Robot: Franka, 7 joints.
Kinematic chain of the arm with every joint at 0, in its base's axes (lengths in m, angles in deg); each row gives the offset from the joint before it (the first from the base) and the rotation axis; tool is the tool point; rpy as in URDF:
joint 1: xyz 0 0 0.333 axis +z
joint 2: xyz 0 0 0 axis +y
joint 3: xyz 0 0 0.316 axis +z
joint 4: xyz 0.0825 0 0 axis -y
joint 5: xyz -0.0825 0 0.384 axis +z
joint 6: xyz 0 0 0 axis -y
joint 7: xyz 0.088 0 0 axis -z
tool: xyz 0 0 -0.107 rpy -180 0 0
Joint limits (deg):
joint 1: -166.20..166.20
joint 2: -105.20..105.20
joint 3: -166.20..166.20
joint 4: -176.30..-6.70
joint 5: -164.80..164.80
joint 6: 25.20..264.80
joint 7: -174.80..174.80
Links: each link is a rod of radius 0.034 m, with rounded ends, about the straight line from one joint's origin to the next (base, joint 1, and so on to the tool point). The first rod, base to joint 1, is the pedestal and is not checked.
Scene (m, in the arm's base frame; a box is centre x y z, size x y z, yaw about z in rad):
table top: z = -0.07
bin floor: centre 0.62 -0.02 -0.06 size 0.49 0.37 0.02 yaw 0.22
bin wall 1: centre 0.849 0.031 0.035 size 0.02 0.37 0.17 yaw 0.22
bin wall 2: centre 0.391 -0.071 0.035 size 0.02 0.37 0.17 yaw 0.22
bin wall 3: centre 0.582 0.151 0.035 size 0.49 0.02 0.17 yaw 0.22
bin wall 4: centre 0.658 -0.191 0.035 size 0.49 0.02 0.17 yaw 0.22
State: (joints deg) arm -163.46 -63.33 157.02 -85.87 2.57 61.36 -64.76
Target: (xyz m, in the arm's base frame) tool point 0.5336 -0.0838 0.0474
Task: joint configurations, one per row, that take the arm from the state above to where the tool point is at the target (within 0.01 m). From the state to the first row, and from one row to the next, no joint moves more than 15 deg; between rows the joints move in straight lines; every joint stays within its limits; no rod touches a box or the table.
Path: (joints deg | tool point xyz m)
1: -166.20 -66.19 155.14 -79.88 2.17 66.69 -64.76 | 0.5336 -0.0838 0.0474

